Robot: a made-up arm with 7 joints.
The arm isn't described. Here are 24 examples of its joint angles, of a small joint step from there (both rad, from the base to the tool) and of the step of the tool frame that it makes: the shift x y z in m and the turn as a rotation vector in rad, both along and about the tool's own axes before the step.
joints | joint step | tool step
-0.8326 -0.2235 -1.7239 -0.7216 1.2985 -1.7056 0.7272 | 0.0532 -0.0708 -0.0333 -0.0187 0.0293 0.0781 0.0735 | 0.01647 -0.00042 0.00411 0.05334 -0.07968 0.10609
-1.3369 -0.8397 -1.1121 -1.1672 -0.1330 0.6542 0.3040 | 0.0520 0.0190 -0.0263 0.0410 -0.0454 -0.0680 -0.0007 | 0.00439 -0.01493 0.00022 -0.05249 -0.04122 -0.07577
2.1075 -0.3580 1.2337 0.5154 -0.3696 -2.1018 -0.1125 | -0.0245 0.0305 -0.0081 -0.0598 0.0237 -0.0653 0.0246 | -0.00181 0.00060 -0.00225 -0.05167 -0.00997 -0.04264
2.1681 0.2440 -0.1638 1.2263 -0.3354 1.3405 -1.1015 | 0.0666 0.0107 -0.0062 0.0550 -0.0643 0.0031 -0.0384 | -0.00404 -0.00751 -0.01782 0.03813 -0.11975 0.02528
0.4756 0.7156 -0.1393 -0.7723 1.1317 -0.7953 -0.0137 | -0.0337 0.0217 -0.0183 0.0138 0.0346 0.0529 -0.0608 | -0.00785 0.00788 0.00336 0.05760 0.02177 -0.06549
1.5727 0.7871 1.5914 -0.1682 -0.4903 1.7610 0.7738 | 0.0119 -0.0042 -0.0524 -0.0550 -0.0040 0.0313 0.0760 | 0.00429 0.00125 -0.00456 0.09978 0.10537 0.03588
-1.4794 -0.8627 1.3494 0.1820 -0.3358 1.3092 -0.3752 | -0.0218 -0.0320 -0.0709 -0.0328 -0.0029 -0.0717 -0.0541 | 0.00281 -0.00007 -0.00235 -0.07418 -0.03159 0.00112
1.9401 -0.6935 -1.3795 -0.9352 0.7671 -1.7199 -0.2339 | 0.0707 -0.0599 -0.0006 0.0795 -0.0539 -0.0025 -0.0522 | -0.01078 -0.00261 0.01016 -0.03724 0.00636 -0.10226
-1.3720 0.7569 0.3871 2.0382 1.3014 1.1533 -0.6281 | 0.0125 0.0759 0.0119 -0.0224 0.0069 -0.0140 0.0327 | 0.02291 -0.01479 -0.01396 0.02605 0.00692 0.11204
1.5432 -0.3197 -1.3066 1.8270 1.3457 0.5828 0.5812 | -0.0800 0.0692 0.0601 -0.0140 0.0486 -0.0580 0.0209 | 0.00983 -0.00753 -0.00536 0.06296 0.04605 0.13751
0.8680 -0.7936 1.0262 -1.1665 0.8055 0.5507 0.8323 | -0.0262 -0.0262 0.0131 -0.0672 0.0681 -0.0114 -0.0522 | -0.01477 0.00210 0.00748 -0.04460 0.00354 0.00403
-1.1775 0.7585 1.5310 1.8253 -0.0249 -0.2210 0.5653 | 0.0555 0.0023 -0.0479 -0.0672 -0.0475 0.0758 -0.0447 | 0.01006 -0.00424 0.00352 -0.03461 -0.10368 0.01488
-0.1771 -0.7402 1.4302 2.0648 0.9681 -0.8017 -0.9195 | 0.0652 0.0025 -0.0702 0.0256 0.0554 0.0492 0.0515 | -0.00392 0.01715 0.01470 -0.06624 0.06390 0.02205
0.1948 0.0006 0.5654 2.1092 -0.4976 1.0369 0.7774 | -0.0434 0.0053 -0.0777 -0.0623 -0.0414 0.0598 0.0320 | 0.01306 0.00193 0.00011 0.03588 -0.01725 0.11032
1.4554 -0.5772 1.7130 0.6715 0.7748 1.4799 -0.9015 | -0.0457 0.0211 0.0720 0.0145 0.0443 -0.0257 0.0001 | 0.00814 -0.01184 0.01883 0.04740 0.08075 0.01717
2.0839 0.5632 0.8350 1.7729 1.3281 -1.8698 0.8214 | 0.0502 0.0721 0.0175 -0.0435 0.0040 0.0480 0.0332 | 0.01037 0.00118 -0.01034 -0.06570 0.00192 0.01080
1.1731 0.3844 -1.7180 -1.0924 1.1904 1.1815 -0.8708 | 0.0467 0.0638 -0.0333 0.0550 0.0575 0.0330 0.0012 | 0.01500 0.01547 0.02853 -0.02544 0.15990 -0.13008
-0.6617 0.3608 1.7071 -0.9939 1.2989 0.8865 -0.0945 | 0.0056 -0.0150 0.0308 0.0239 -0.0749 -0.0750 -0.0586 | 0.00601 -0.00356 -0.01513 -0.04410 -0.17751 -0.01734
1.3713 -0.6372 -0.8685 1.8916 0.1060 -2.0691 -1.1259 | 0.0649 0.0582 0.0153 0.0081 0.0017 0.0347 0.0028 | 0.02256 -0.01667 -0.00371 0.03279 0.06097 0.04654
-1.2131 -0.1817 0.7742 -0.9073 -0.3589 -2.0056 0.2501 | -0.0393 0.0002 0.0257 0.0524 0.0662 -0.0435 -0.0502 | -0.00557 -0.01638 -0.00730 -0.06216 -0.06531 0.03443
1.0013 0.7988 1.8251 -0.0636 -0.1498 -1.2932 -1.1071 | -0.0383 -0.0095 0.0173 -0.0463 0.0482 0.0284 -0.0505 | -0.00464 0.00787 -0.00303 -0.00527 -0.05620 -0.07833
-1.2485 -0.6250 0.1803 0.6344 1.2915 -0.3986 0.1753 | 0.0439 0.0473 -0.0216 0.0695 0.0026 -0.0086 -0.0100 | 0.00705 0.01315 0.00404 -0.01342 0.06883 -0.08659
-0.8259 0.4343 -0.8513 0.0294 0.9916 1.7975 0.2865 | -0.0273 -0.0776 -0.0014 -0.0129 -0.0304 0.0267 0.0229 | -0.01603 -0.01026 0.00805 0.00681 0.08746 0.07194
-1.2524 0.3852 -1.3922 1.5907 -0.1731 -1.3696 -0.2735 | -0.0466 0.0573 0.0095 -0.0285 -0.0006 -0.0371 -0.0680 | 0.00276 -0.00036 0.00720 -0.00436 -0.01818 -0.02106
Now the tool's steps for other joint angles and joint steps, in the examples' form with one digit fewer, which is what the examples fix.
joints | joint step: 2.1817 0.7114 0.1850 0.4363 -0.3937 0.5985 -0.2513 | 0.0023 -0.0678 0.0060 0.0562 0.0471 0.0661 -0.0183
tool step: 0.0015 0.0110 0.0197 -0.0080 0.1094 -0.1228
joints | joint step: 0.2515 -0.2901 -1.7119 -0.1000 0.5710 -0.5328 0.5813 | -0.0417 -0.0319 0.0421 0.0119 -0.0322 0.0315 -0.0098
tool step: -0.0034 0.0105 -0.0019 -0.0355 -0.0615 -0.0895
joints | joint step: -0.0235 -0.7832 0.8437 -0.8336 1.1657 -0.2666 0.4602 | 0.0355 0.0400 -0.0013 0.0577 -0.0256 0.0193 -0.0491
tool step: 0.0031 0.0085 -0.0063 0.0353 0.0045 -0.0631
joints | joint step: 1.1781 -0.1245 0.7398 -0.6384 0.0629 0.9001 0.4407 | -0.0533 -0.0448 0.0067 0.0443 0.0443 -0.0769 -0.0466
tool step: -0.0033 -0.0005 0.0130 -0.0784 -0.0863 -0.0739
